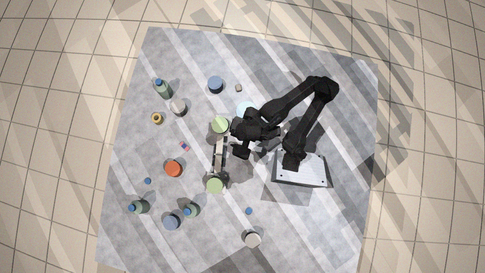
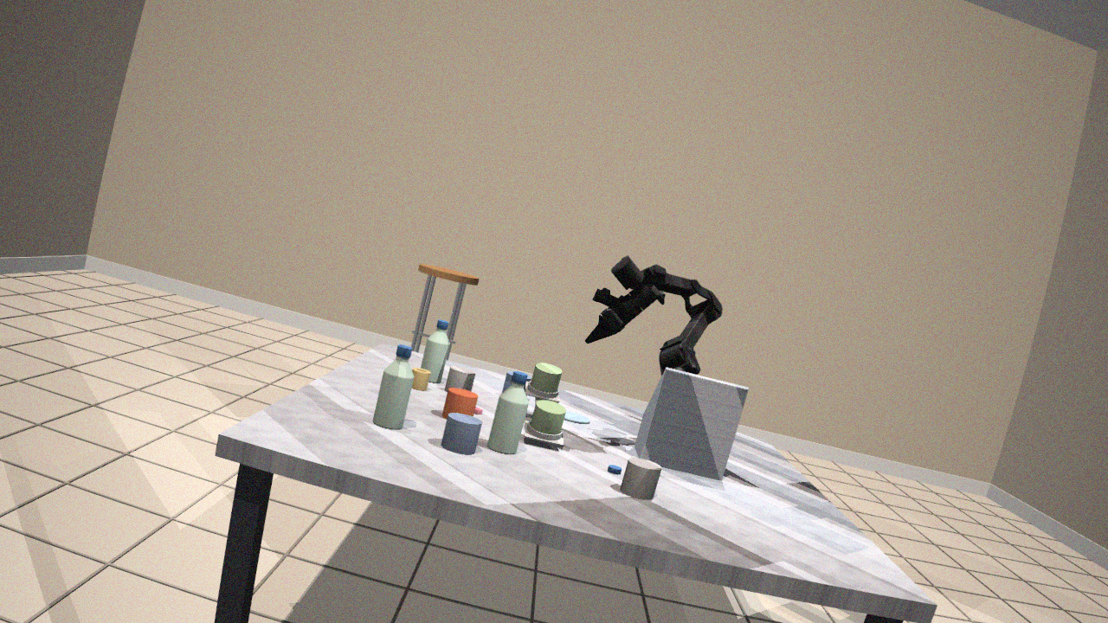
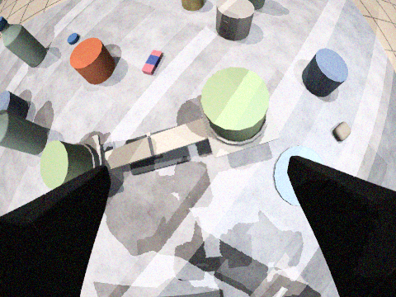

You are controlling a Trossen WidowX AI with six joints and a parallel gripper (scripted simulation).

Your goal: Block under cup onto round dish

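My gripper tip is 4 cm short of the grey block, 20 cm to the right of it and 19 cm above it. From my gripper tip the other things lie so: light blue round dish 1 cm behind, 16 cm to the right, 23 cm below; then orange cylinder 25 cm ahead, 17 cm to the left, 19 cm below; then pink-blue eraser 23 cm ahead, 7 cm to the left, 23 cm below.
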